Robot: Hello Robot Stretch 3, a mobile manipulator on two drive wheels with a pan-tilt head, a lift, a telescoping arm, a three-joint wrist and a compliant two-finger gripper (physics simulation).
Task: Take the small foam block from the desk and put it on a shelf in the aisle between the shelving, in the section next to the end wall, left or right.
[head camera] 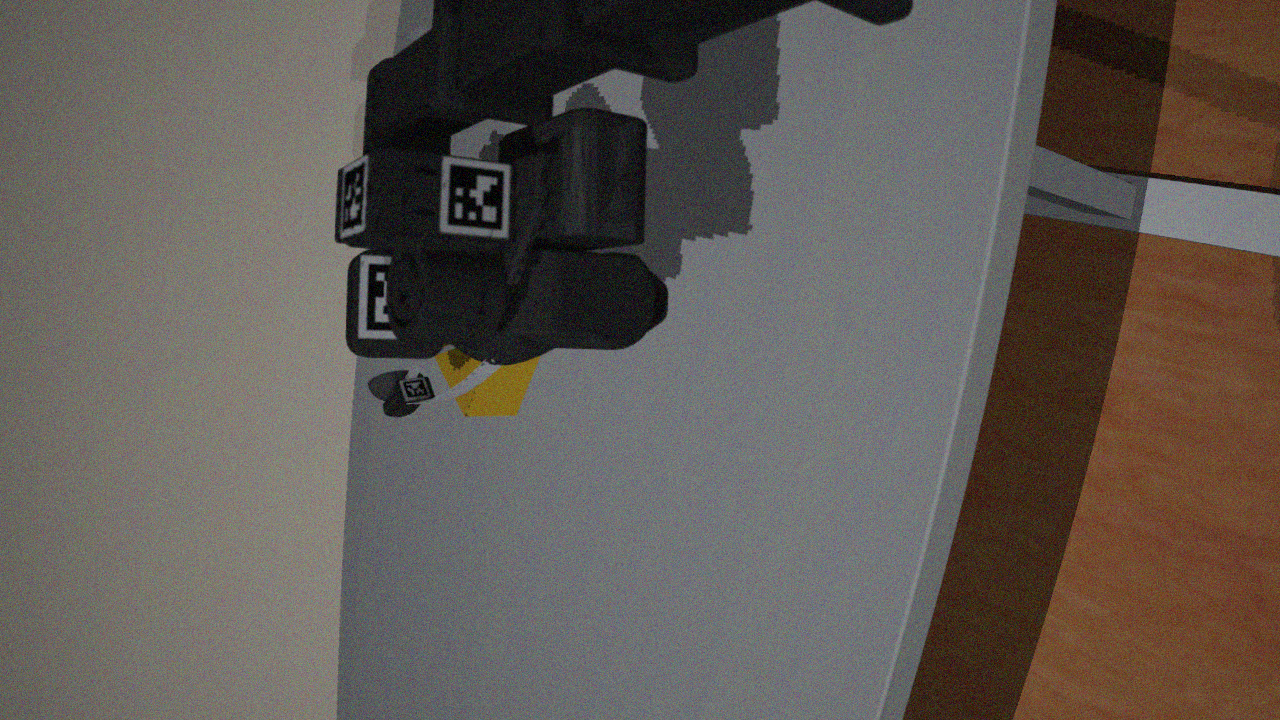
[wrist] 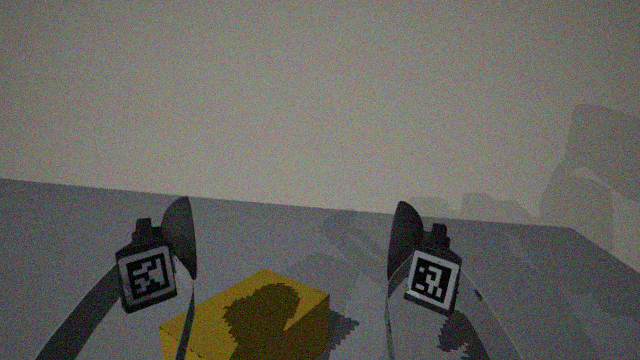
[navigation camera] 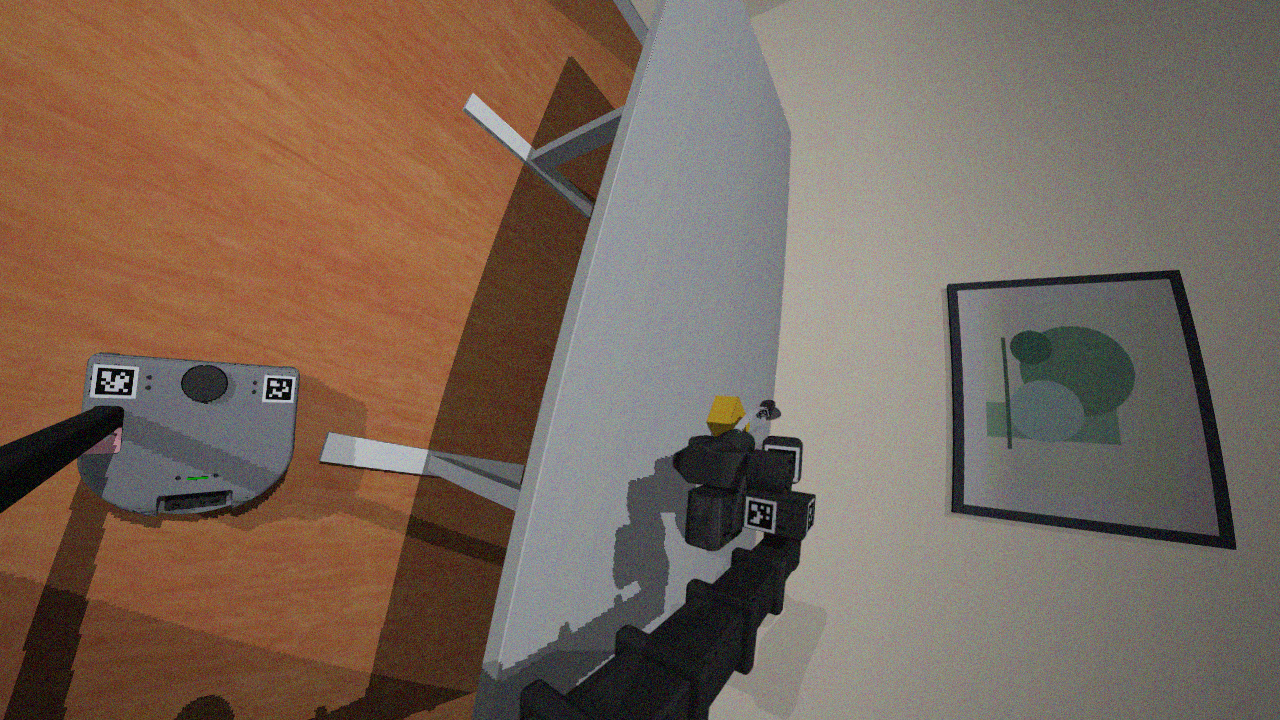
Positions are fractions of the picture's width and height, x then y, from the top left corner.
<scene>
gripper: head camera 0.30, 0.43; wrist 0.46, 0.63; navigation camera 0.60, 0.62
yellow foam block: head camera 0.39, 0.55; wrist 0.42, 0.86; navigation camera 0.57, 0.57
</scene>
